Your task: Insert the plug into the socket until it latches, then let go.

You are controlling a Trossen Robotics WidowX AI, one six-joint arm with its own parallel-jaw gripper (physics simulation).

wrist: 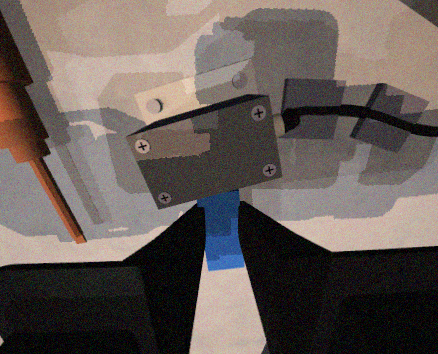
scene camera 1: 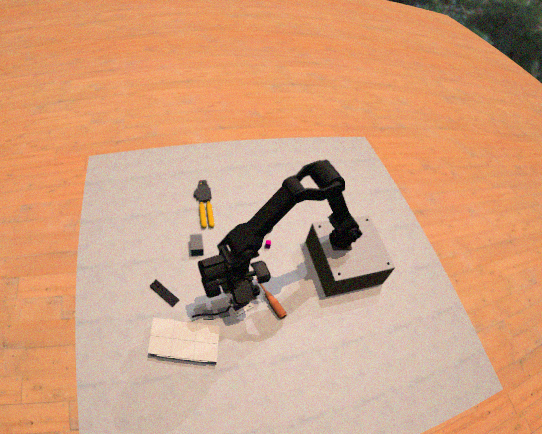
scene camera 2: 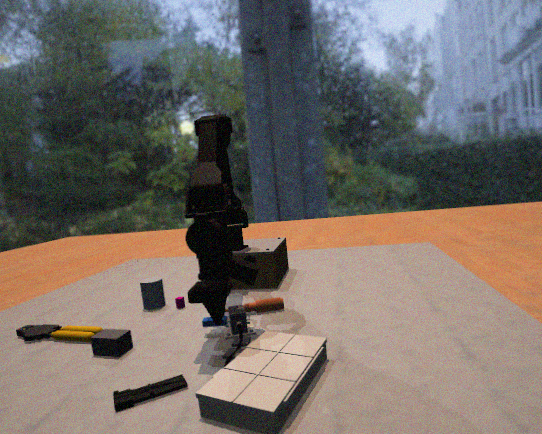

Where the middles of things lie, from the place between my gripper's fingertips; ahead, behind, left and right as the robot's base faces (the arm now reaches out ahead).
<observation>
Right now my hand is right at the blue plug (wrist: 222,248). The rest, counted from my hand: socket (wrist: 211,133) (3 cm to the left, 2 cm behind); then orange-handled screwdriver (wrist: 30,146) (11 cm behind, 2 cm to the left, 1 cm below); then dark grey cube (scene camera 2: 109,342) (17 cm to the right, 12 cm ahead).
</observation>
